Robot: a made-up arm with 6 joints. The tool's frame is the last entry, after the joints.
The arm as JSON. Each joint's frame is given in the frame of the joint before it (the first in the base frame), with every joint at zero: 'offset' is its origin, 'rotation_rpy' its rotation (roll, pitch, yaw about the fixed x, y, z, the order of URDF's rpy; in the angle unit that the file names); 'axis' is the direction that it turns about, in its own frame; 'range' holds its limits. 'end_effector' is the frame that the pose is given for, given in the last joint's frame.
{
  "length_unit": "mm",
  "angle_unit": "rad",
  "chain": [
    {
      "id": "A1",
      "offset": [
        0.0,
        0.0,
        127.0
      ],
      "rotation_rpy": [
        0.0,
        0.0,
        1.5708
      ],
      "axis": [
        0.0,
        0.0,
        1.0
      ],
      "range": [
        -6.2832,
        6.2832
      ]
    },
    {
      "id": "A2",
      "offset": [
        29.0,
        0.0,
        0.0
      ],
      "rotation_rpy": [
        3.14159,
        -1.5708,
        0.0
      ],
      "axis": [
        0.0,
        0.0,
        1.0
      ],
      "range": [
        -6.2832,
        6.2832
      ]
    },
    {
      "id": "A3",
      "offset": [
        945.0,
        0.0,
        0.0
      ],
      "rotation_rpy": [
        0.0,
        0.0,
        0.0
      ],
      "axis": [
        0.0,
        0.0,
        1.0
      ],
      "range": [
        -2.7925,
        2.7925
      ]
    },
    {
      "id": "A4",
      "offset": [
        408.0,
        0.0,
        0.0
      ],
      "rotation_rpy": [
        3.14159,
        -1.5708,
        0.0
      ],
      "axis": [
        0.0,
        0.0,
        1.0
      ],
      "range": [
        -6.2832,
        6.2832
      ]
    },
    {
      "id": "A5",
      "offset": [
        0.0,
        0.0,
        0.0
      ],
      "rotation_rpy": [
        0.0,
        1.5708,
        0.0
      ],
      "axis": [
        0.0,
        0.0,
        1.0
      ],
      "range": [
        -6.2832,
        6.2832
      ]
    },
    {
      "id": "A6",
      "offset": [
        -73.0,
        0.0,
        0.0
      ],
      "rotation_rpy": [
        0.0,
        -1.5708,
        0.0
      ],
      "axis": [
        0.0,
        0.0,
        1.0
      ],
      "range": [
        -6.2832,
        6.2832
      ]
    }
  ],
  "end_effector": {
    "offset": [
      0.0,
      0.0,
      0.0
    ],
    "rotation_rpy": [
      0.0,
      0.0,
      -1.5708
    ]
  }
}
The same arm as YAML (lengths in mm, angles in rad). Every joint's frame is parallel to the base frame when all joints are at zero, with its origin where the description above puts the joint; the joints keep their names.
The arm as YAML. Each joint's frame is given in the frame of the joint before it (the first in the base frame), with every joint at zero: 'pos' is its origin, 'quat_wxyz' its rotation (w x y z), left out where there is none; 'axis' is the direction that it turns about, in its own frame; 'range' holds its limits. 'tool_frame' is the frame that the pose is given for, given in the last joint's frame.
length_unit: mm
angle_unit: rad
joints:
  - joint: A1
    pos: [0.0, 0.0, 127.0]
    axis: [0.0, 0.0, 1.0]
    range: [-6.2832, 6.2832]
  - joint: A2
    pos: [0.0, 29.0, 0.0]
    axis: [0.0, 1.0, 0.0]
    range: [-6.2832, 6.2832]
  - joint: A3
    pos: [0.0, 0.0, 945.0]
    axis: [0.0, 1.0, 0.0]
    range: [-2.7925, 2.7925]
  - joint: A4
    pos: [0.0, 0.0, 408.0]
    axis: [0.0, 0.0, 1.0]
    range: [-6.2832, 6.2832]
  - joint: A5
    pos: [0.0, 0.0, 0.0]
    axis: [0.0, 1.0, 0.0]
    range: [-6.2832, 6.2832]
  - joint: A6
    pos: [0.0, 0.0, 73.0]
    axis: [0.0, 0.0, 1.0]
    range: [-6.2832, 6.2832]
tool_frame:
  pos: [0.0, 0.0, 0.0]
  quat_wxyz: [1.0, 0.0, -0.000001, -0.000001]

